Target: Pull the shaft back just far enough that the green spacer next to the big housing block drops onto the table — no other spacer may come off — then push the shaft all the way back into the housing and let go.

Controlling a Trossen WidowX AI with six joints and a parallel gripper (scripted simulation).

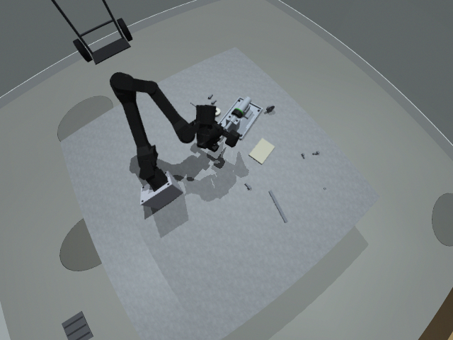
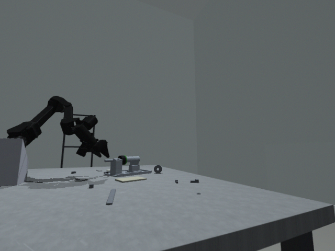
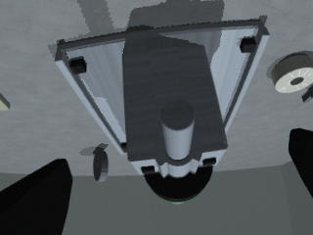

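The grey shaft is 9 cm ahead of my gripper tip, 3 cm to the left of it and 2 cm below it. Also, from my gripper tip: green spacer: 11 cm ahead, 4 cm to the left, 2 cm below; then white ring: 6 cm ahead, 15 cm to the left, 9 cm below; then dark spacer: 9 cm ahead, 3 cm to the left, 2 cm below.
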